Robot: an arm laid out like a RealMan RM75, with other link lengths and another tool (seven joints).
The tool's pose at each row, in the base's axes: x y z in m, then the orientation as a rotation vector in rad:
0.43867, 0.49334, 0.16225, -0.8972, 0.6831, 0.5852
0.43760, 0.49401, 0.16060, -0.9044, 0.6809, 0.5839
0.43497, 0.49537, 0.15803, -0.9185, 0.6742, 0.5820
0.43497, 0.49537, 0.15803, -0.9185, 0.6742, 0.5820
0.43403, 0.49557, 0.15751, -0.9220, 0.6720, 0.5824
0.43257, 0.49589, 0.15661, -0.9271, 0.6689, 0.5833
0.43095, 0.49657, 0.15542, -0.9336, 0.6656, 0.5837
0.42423, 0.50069, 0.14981, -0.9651, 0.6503, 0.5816
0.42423, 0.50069, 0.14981, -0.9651, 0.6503, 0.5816
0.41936, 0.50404, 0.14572, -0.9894, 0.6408, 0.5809
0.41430, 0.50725, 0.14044, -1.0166, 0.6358, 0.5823
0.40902, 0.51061, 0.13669, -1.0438, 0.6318, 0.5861
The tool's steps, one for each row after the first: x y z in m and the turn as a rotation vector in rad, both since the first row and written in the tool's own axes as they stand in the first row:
0.00065, 0.00192, -0.00047, -0.0062, 0.0011, -0.0036
0.00109, 0.00574, -0.00121, -0.0189, 0.0012, -0.0112
0.00109, 0.00574, -0.00121, -0.0189, 0.0012, -0.0112
0.00090, 0.00677, -0.00154, -0.0225, 0.0005, -0.0126
0.00068, 0.00841, -0.00208, -0.0278, -0.0006, -0.0144
0.00063, 0.01049, -0.00250, -0.0342, -0.0011, -0.0169
0.00116, 0.02011, -0.00341, -0.0636, -0.0018, -0.0321
0.00116, 0.02011, -0.00341, -0.0636, -0.0018, -0.0321
0.00163, 0.02727, -0.00377, -0.0863, -0.0006, -0.0420
0.00283, 0.03510, -0.00484, -0.1115, 0.0046, -0.0486
0.00278, 0.04238, -0.00516, -0.1375, 0.0099, -0.0528

